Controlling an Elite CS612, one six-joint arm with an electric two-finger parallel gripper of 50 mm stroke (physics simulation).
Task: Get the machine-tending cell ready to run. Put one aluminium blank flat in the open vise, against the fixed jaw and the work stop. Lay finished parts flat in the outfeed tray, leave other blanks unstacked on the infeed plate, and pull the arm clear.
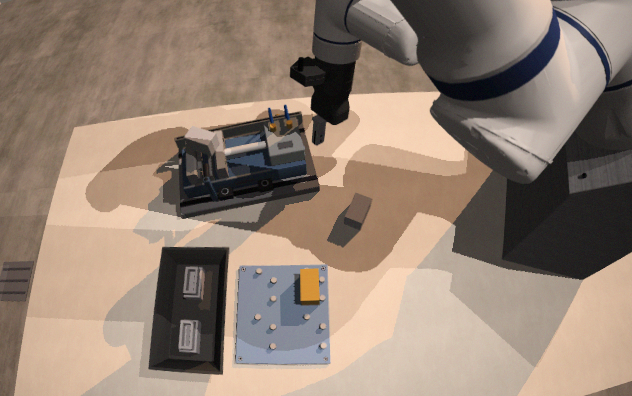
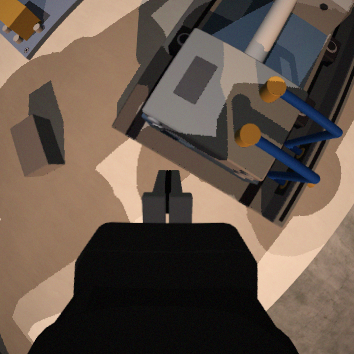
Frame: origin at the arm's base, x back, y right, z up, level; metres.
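Seen in the pictures: gripper, fingertip midpoint: (image 1: 317,142) (image 2: 168,183); arm's base, link origin: (image 1: 624,103).
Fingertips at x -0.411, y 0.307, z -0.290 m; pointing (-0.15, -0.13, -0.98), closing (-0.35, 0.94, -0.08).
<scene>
Pixels of each thing's top centre, then the offset from my fingertips to it. "*": a spot on its surface instead.
- vise, top centre: (image 1: 236,141) dx -0.160, dy +0.040, dz +0.037 m
- light grey block-like piece, top centre: (image 1: 199,135) dx -0.228, dy +0.062, dz +0.070 m
- grey-brown block, top centre: (image 2: 27,145) (image 1: 358,207) dx +0.020, dy -0.161, dz -0.029 m
- outfeed tray, surface spot: (image 1: 156,310) * dx -0.415, dy -0.219, dz -0.020 m
- infeed plate, top centre: (image 1: 282,313) dx -0.193, dy -0.296, dz -0.054 m
- orange block, top centre: (image 2: 6,8) (image 1: 309,284) dx -0.129, dy -0.273, dz -0.018 m
My gripper (image 1: 318,143) (image 2: 168,183) is shut and empty, beside the right end of the vise (image 1: 250,201) (image 2: 155,145). The vise jaws stand apart, with a pale rod between them. A light grey block-like piece (image 1: 199,138) is tilted at the left jaw; I cannot tell whether it is a blank or vise. A grey-brown block (image 1: 358,210) (image 2: 29,147) lies on the table right of the vise. Two silvery parts with recessed tops, one (image 1: 193,282) above the other (image 1: 189,336), lie apart in the outfeed tray (image 1: 156,310). The infeed plate (image 1: 295,352) (image 2: 56,20) bears pegs.
An orange block (image 1: 309,286) (image 2: 19,17) sits on the infeed plate's upper right part, beside pegs. Blue hoses with orange fittings (image 1: 272,127) (image 2: 248,135) rise from the vise's right jaw. The arm's dark pedestal (image 1: 545,220) stands at the right.
</scene>
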